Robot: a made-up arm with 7 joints.
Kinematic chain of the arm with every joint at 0, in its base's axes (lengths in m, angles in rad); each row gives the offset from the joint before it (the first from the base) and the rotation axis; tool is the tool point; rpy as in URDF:
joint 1: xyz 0 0 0.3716 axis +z
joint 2: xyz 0 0 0 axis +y
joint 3: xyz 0 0 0.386 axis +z
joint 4: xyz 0.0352 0 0 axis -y
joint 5: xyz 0.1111 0 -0.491 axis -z
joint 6: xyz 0 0 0 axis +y
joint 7: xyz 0.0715 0 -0.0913 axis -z
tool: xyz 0 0 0 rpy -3.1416 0 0
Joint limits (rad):
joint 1: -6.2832..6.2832
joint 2: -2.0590..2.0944
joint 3: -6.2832..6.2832
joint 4: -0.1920..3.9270
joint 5: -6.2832..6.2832
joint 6: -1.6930..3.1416
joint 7: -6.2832..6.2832
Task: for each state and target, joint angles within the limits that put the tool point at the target. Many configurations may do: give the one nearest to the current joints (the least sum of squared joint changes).
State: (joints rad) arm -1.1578 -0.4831 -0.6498 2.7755 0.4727 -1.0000 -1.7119
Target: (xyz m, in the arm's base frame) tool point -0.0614 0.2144 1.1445
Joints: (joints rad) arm -1.0383 -0.0573 -0.5613 3.2086 0.5480 -1.6659 -1.7119
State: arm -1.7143 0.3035 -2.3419 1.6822 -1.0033 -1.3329 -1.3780
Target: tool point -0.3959 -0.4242 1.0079
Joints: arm -1.6668 0.7612 -2.1103 2.0886 -0.9138 -1.0521 -1.3780
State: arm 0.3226 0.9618 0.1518 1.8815 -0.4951 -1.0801 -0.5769
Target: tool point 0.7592 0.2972 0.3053
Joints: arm 0.2498 1.0644 0.1002 1.7475 -0.5030 -1.1126 -0.5769
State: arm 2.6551 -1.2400 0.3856 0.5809 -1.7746 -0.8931 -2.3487
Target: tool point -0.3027 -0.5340 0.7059
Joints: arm 2.0971 -1.3135 0.9478 1.3538 -1.5413 -0.6035 -2.3487
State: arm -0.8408 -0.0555 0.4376 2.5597 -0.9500 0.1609 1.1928
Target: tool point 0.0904 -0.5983 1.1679
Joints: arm -1.5292 0.4528 0.1930 2.6500 -0.8869 0.3561 1.1928
